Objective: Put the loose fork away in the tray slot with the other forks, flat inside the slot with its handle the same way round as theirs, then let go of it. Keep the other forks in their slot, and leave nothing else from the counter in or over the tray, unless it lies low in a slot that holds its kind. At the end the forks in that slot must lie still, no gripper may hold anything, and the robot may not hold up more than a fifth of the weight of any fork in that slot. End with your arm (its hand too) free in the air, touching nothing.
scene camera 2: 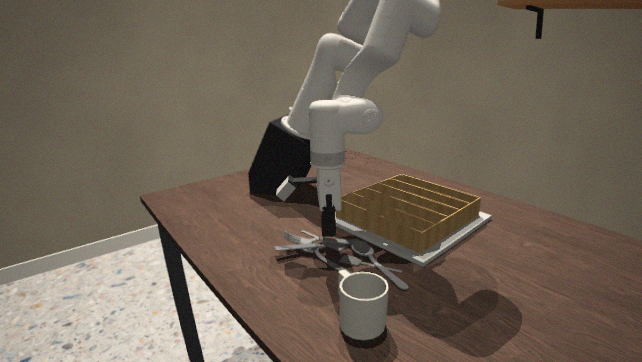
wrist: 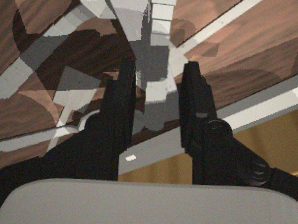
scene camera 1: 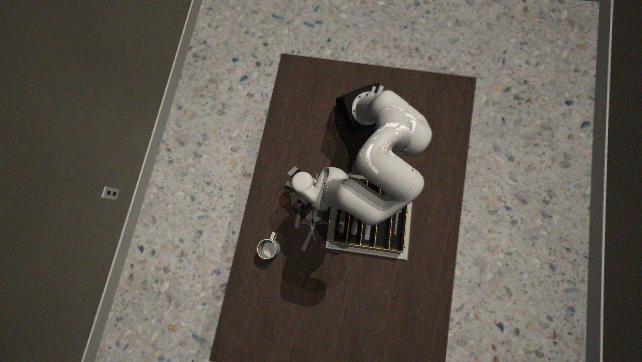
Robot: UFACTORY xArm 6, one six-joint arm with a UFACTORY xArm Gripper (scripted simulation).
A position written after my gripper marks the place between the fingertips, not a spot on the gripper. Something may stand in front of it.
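Note:
I can see my gripper [scene camera 2: 328, 232], which the wrist view shows too, with the gripper [wrist: 158, 79] there as well. There is also a white mug [scene camera 2: 365, 319]; in the wrist view the mug is out of frame.

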